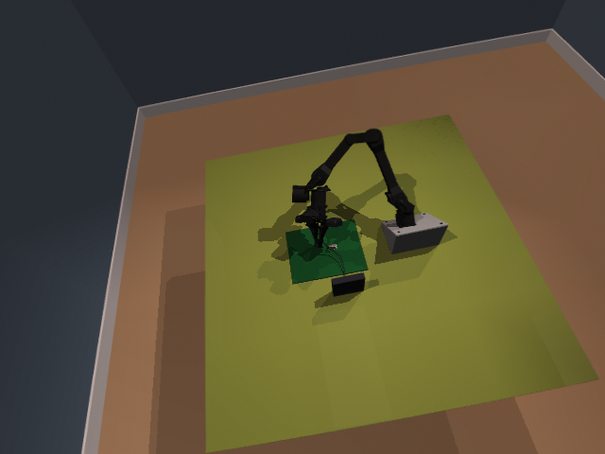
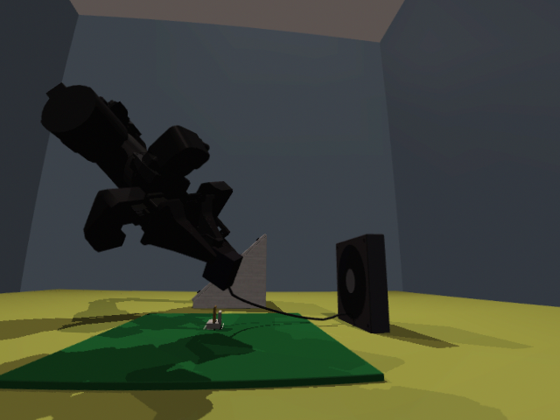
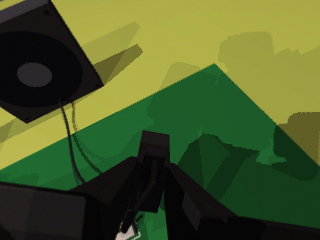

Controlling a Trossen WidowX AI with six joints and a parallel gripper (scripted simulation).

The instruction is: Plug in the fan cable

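Right now my gripper tip is 2 cm past the green board and 10 cm above it. Also, from my gripper tip: black fan 10 cm behind, 17 cm to the left, 3 cm below; then white four-pin header 6 cm behind, 1 cm to the right, 9 cm below; then black plug 1 cm below.
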